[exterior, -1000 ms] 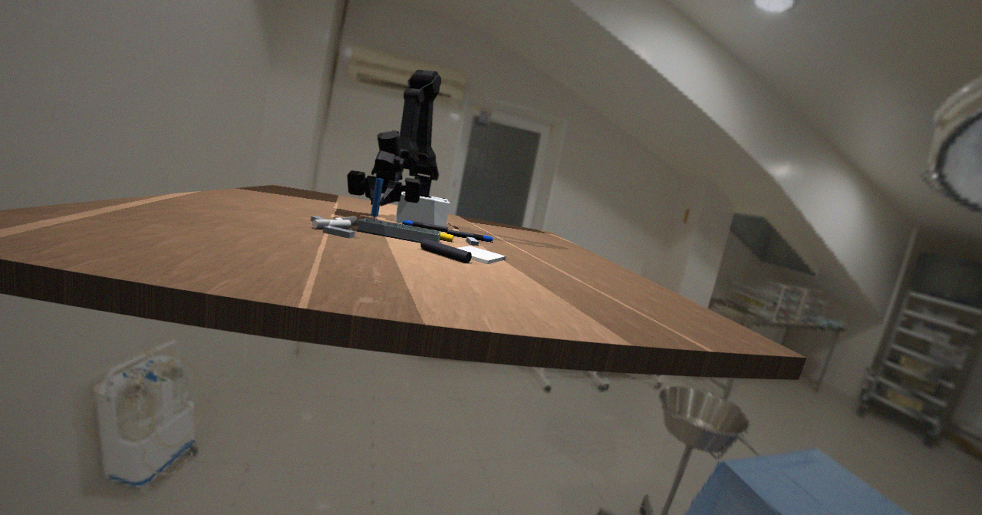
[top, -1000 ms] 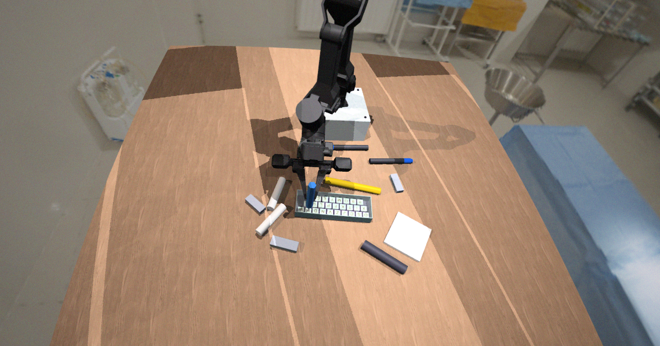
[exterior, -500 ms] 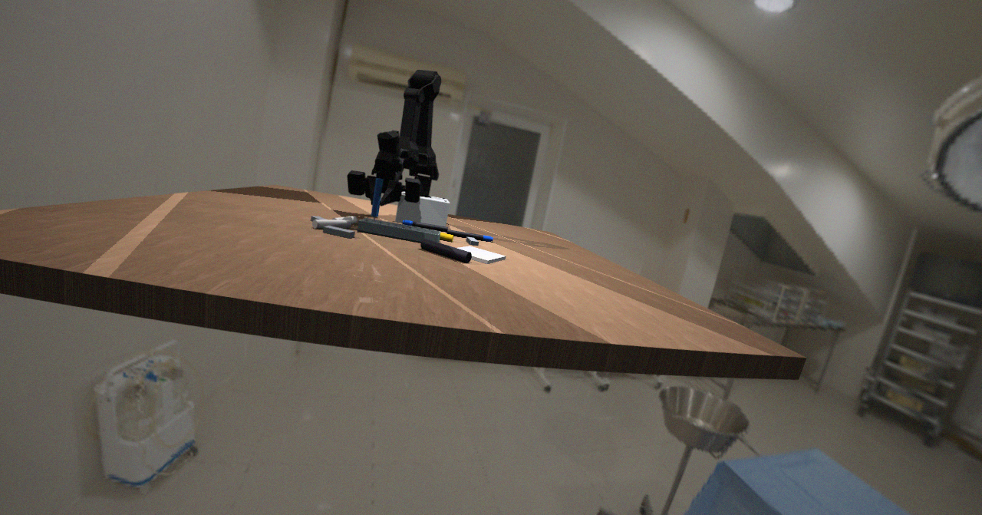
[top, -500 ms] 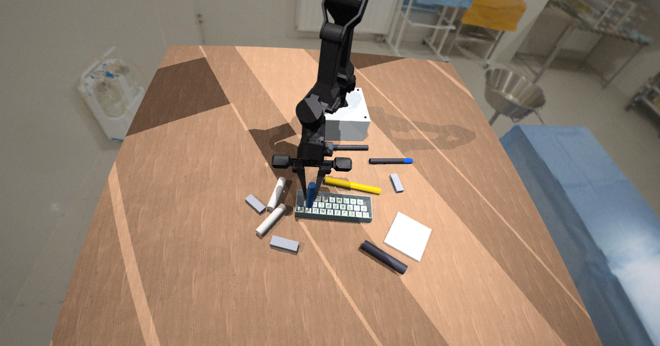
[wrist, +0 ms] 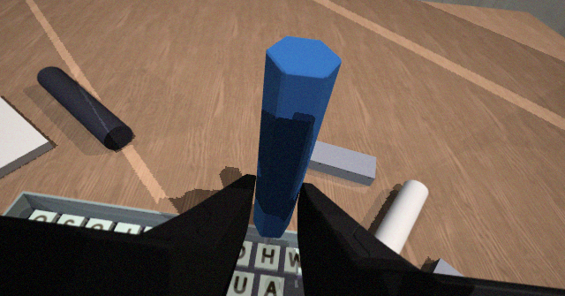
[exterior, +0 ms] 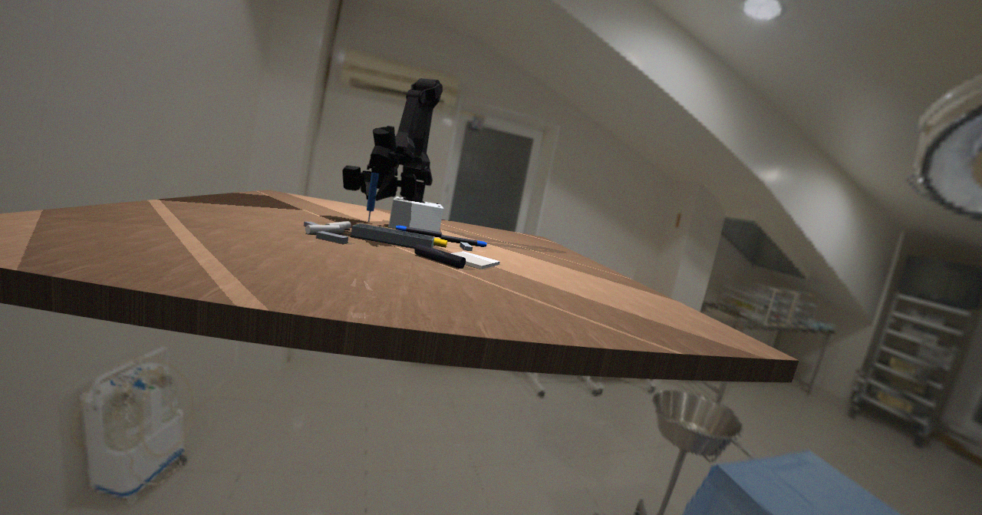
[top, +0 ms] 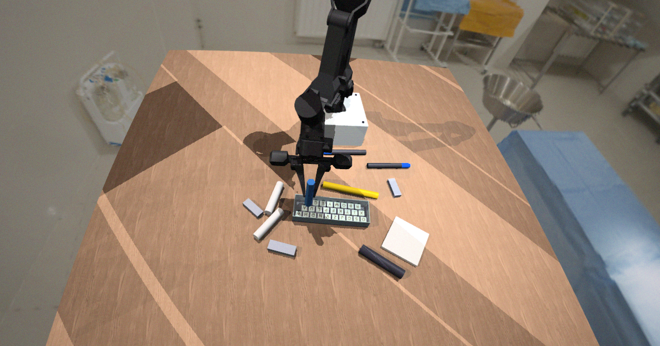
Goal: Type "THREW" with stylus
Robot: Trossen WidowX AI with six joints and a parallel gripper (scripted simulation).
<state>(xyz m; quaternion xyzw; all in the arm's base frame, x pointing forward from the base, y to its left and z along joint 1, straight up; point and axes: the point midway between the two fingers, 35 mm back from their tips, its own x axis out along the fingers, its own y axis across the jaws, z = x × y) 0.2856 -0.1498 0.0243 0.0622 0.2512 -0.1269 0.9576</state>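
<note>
The yellow pen lies 50 mm behind my gripper tip, 140 mm to the left of it and 90 mm below it. From my gripper tip the other things lie so: blue stylus (20 mm below); then grey block (50 mm behind, 130 mm to the right, 90 mm below); then dark cylinder (160 mm ahead, 150 mm to the left, 90 mm below).
</note>
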